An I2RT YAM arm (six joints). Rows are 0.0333 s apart.
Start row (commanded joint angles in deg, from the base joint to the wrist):
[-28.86, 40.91, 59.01, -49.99, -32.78, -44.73]
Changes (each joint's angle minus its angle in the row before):
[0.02, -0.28, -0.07, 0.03, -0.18, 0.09]
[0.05, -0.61, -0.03, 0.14, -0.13, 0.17]
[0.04, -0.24, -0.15, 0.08, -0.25, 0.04]
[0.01, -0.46, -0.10, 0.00, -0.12, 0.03]
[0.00, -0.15, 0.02, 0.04, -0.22, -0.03]
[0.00, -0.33, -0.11, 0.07, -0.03, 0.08]
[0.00, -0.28, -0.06, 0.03, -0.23, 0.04]
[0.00, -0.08, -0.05, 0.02, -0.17, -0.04]
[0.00, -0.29, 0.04, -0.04, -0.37, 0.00]
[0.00, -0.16, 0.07, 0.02, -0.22, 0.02]
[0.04, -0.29, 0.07, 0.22, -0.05, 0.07]
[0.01, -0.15, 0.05, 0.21, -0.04, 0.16]
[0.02, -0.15, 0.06, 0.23, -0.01, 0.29]
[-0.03, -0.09, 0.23, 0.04, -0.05, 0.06]
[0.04, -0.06, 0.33, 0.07, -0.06, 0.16]
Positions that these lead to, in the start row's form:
[-28.84, 40.63, 58.94, -49.96, -32.96, -44.64]
[-28.79, 40.02, 58.91, -49.82, -33.09, -44.47]
[-28.75, 39.78, 58.76, -49.74, -33.34, -44.43]
[-28.74, 39.32, 58.66, -49.74, -33.46, -44.40]
[-28.74, 39.17, 58.68, -49.70, -33.68, -44.43]
[-28.74, 38.84, 58.57, -49.63, -33.71, -44.35]
[-28.74, 38.56, 58.51, -49.60, -33.94, -44.31]
[-28.74, 38.48, 58.46, -49.58, -34.11, -44.35]
[-28.74, 38.19, 58.50, -49.62, -34.48, -44.35]
[-28.74, 38.03, 58.57, -49.60, -34.70, -44.33]
[-28.70, 37.74, 58.64, -49.38, -34.75, -44.26]
[-28.69, 37.59, 58.69, -49.17, -34.79, -44.10]
[-28.67, 37.44, 58.75, -48.94, -34.80, -43.81]
[-28.70, 37.35, 58.98, -48.90, -34.85, -43.75]
[-28.66, 37.29, 59.31, -48.83, -34.91, -43.59]

